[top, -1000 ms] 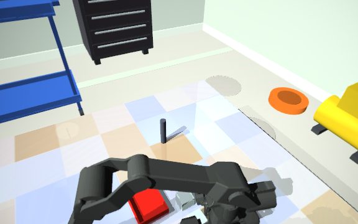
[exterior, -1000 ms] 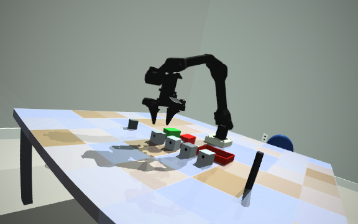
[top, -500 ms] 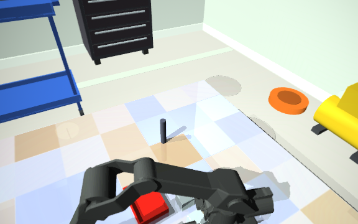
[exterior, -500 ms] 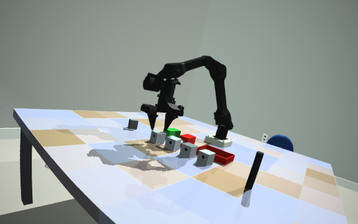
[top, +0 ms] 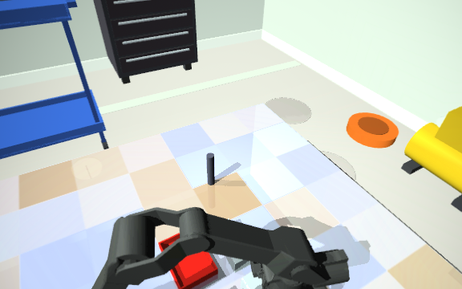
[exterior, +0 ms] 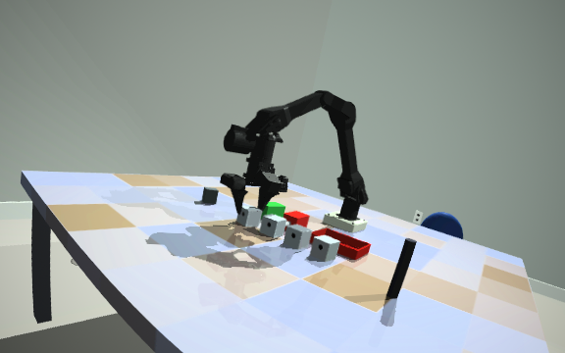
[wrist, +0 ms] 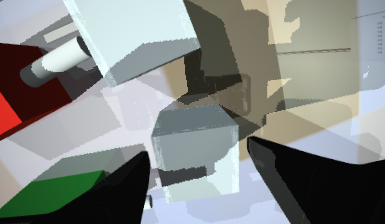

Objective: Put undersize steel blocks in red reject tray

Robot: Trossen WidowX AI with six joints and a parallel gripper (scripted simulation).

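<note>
Right now the red reject tray is 150 mm behind my gripper tip, 200 mm to the left of it and 20 mm below it. From my gripper tip the other things lie so: green GO gauge: 90 mm behind, 40 mm to the right, 10 mm below.
</note>
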